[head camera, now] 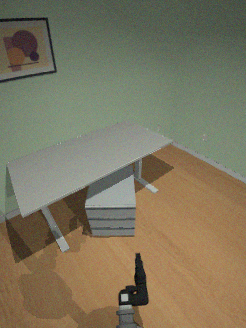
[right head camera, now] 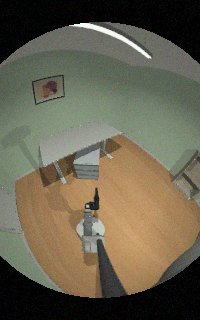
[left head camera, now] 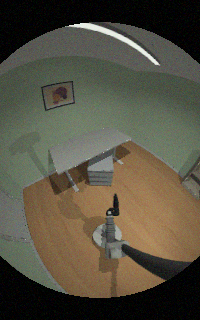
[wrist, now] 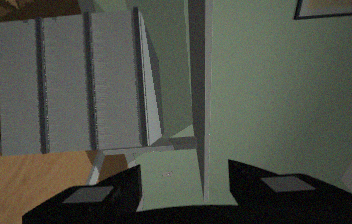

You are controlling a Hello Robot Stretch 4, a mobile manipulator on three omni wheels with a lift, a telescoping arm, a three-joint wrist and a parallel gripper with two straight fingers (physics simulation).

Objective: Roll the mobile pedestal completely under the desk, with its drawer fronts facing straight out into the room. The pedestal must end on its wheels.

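Observation:
The grey three-drawer pedestal [head camera: 111, 221] [left head camera: 100, 178] [right head camera: 87, 171] [wrist: 67, 85] stands upright, its rear part under the desk [head camera: 90, 156] [left head camera: 90, 149] [right head camera: 77, 141] [wrist: 200, 70]. Its front part sticks out past the desk's front edge, more at the right corner. The drawer fronts face my side and are turned at an angle to that edge. Its wheels cannot be made out. My gripper [head camera: 138, 257] [left head camera: 115, 197] [right head camera: 96, 190] [wrist: 185, 177] is open and empty, in front of the pedestal and apart from it. The wrist view is rolled sideways, with the pedestal at left.
The desk's left foot [head camera: 57, 235] reaches forward left of the pedestal; its right foot [head camera: 148, 185] lies to the right. Walls meet behind the desk. A framed picture [head camera: 48, 47] [left head camera: 44, 97] hangs above. A wooden shelf unit [right head camera: 181, 178] stands at the far right.

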